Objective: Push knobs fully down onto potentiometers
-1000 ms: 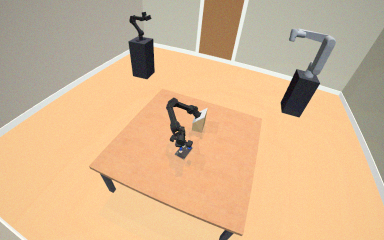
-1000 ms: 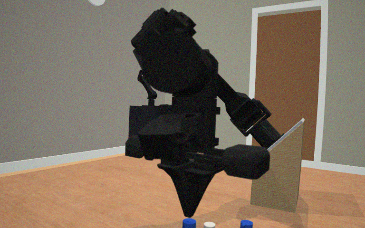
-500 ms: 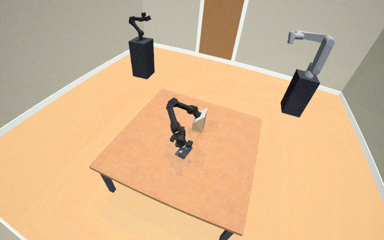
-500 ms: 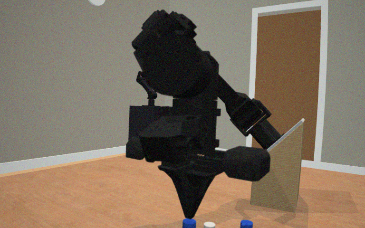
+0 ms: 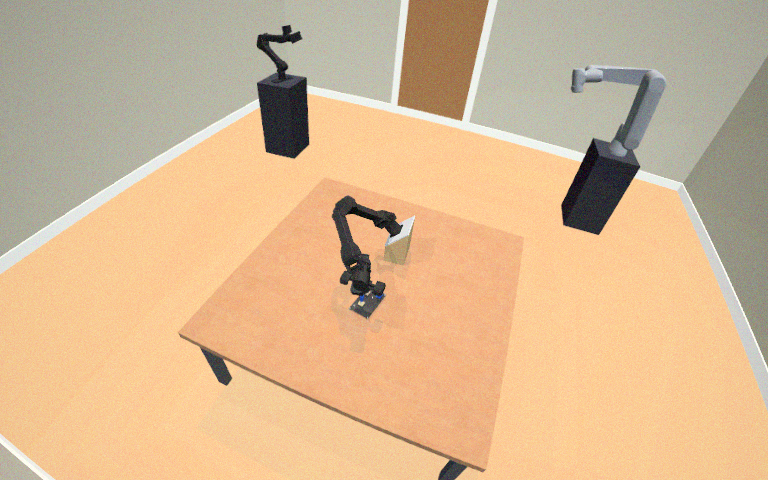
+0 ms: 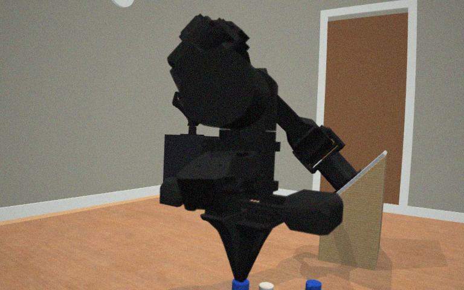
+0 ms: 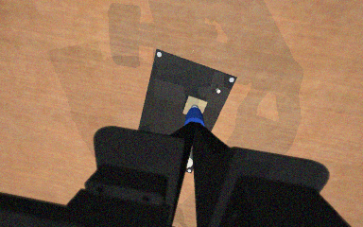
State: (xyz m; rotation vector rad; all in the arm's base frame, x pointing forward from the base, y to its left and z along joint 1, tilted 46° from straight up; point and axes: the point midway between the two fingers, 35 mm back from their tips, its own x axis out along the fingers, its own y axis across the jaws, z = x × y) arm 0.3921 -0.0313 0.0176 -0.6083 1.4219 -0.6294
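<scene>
The blue knob lies 20 mm below my gripper tip.
</scene>
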